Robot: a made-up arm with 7 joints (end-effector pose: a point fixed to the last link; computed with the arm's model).
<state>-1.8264 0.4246 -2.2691 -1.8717 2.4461 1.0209 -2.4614</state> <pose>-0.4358 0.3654 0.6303 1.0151 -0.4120 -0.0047</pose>
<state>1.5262 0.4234 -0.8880 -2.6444 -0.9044 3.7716 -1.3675</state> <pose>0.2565 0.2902 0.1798 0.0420 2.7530 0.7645</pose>
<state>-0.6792 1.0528 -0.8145 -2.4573 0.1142 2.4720 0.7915</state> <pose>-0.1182 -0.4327 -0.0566 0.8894 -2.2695 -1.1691</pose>
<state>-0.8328 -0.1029 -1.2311 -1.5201 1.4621 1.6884 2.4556</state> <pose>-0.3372 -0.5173 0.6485 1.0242 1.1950 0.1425</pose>
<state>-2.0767 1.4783 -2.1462 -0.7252 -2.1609 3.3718 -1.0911</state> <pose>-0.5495 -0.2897 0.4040 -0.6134 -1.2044 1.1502</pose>
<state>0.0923 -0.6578 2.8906 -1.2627 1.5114 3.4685 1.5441</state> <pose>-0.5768 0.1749 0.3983 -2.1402 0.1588 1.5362</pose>
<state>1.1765 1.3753 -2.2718 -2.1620 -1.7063 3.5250 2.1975</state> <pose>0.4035 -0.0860 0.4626 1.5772 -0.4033 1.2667</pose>
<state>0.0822 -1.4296 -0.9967 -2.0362 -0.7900 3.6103 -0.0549</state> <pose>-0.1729 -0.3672 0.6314 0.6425 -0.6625 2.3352</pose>
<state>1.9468 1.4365 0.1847 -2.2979 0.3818 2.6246 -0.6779</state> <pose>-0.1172 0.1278 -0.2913 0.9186 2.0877 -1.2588</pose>
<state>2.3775 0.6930 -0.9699 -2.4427 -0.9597 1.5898 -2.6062</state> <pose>0.1778 0.4101 0.0011 -1.1131 1.2805 -2.2394</pose>
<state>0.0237 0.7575 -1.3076 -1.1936 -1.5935 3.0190 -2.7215</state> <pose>0.5195 -0.3901 0.4431 -0.6766 1.8592 -2.3818</pose>
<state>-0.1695 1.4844 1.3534 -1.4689 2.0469 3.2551 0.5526</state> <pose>0.3973 0.3772 0.0736 -0.4276 2.1550 1.4433</pose>
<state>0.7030 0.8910 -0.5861 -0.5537 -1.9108 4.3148 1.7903</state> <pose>0.4301 0.2868 0.4510 -1.6548 -1.8220 -1.1464</pose>
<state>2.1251 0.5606 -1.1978 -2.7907 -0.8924 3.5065 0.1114</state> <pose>0.1690 0.3197 0.1269 1.7149 2.3421 0.5281</pose>
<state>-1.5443 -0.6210 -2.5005 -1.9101 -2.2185 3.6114 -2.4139</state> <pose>-0.3369 0.3020 0.2266 -2.6117 -0.7384 1.1625</pose>
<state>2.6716 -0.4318 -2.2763 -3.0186 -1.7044 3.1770 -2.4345</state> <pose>0.0913 0.2348 0.1322 1.9198 -2.3496 -0.6062</pose>
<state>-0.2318 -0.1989 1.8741 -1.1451 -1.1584 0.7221 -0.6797</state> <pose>-0.0361 0.5529 0.7355 1.4391 1.3608 0.2229</pose>
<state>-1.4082 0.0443 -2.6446 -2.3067 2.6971 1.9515 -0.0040</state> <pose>-0.2983 0.4229 0.2127 -1.4283 0.0416 1.9806</pose>
